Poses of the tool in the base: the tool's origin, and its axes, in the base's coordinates. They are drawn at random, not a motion.
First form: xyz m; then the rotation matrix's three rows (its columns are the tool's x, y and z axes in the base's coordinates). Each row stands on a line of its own.
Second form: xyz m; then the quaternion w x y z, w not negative. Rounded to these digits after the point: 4 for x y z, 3 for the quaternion.
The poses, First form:
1:
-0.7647 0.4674 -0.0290
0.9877 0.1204 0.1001
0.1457 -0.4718 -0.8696
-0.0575 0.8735 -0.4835
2:
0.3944 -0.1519 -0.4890
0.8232 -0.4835 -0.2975
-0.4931 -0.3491 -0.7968
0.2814 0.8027 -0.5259
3:
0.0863 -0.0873 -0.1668
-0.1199 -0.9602 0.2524
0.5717 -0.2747 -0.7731
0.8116 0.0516 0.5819
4:
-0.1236 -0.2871 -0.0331
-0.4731 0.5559 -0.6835
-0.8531 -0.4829 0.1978
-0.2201 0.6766 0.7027
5:
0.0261 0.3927 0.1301
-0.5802 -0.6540 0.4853
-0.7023 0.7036 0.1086
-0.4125 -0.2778 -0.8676
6:
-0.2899 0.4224 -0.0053
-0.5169 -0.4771 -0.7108
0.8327 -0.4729 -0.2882
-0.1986 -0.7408 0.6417
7:
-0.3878 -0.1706 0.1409
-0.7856 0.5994 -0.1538
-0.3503 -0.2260 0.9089
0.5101 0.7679 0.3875
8:
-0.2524 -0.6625 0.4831
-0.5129 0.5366 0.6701
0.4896 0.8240 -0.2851
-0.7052 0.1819 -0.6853
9:
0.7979 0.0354 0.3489
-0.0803 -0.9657 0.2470
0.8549 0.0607 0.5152
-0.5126 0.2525 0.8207
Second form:
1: -0.7647 0.4674 -0.0290 0.508 0.858 0.078 0.012
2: 0.3944 -0.1519 -0.4890 0.487 0.821 -0.297 -0.005
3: 0.0863 -0.0873 -0.1668 0.545 0.378 -0.257 0.703
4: -0.1236 -0.2871 -0.0331 0.432 0.277 -0.268 -0.815
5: 0.0261 0.3927 0.1301 0.253 -0.382 0.888 -0.048
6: -0.2899 0.4224 -0.0053 0.404 -0.280 -0.317 0.811
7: -0.3878 -0.1706 0.1409 0.307 -0.115 -0.541 -0.774
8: -0.2524 -0.6625 0.4831 0.396 0.295 0.869 -0.030
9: 0.7979 0.0354 0.3489 0.671 -0.098 0.283 0.678
